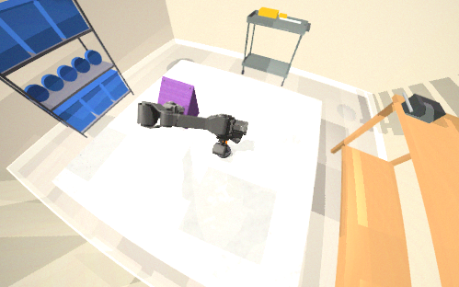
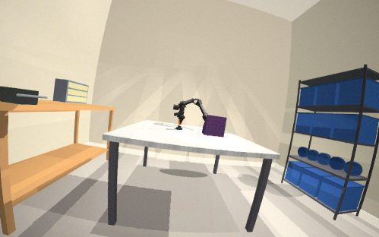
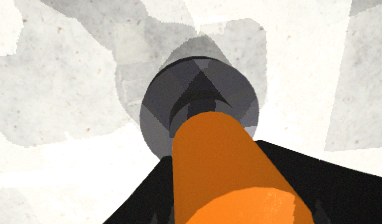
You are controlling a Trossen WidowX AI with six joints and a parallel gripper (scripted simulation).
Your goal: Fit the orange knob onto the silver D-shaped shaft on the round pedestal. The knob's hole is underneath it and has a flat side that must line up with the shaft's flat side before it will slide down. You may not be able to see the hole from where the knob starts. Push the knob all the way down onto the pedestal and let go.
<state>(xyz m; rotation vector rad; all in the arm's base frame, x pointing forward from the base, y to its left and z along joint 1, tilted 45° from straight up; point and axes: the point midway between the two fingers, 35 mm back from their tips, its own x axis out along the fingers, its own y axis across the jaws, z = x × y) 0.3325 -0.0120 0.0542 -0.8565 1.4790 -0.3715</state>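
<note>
Right now my gripper tip is 40 mm above the pedestal. Also, from my gripper tip: orange knob: 30 mm above.
</note>
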